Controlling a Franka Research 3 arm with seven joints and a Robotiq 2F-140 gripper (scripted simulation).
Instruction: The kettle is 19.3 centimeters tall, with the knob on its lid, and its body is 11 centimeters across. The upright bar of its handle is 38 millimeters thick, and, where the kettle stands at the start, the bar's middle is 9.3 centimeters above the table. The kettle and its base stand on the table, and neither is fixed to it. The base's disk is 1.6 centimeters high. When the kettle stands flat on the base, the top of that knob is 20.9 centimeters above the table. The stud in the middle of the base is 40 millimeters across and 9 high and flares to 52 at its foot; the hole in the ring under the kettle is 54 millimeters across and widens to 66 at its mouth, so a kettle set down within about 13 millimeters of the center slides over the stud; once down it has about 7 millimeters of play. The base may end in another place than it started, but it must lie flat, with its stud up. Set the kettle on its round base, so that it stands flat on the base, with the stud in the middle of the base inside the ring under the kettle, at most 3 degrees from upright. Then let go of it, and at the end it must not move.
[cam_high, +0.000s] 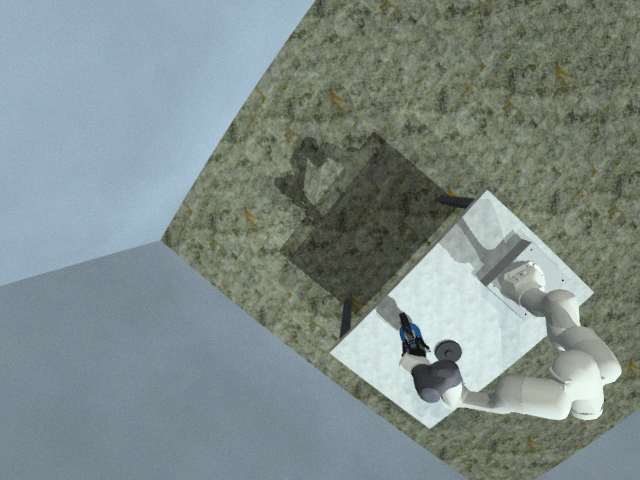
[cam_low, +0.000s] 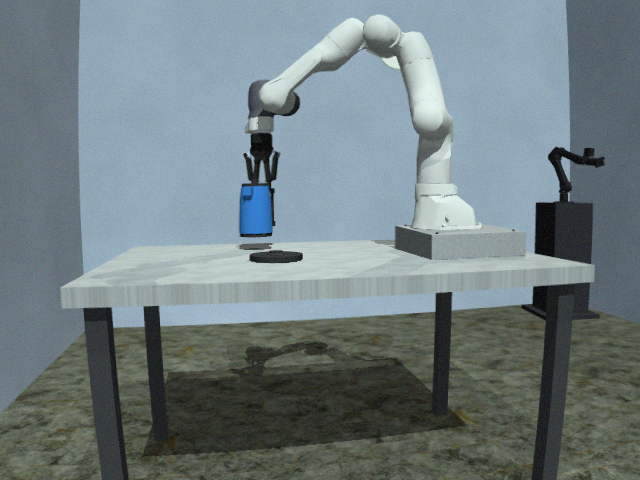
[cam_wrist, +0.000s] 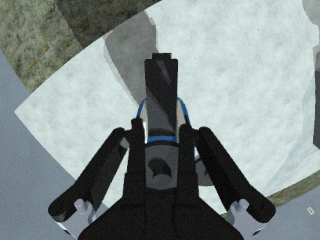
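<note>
Now: the blue kettle 50 mm below my hand, 30 mm to the left of it and 10 mm ahead of it. Also, from my hand: black round base (340 mm to the left, 180 mm below, 60 mm behind).
</note>
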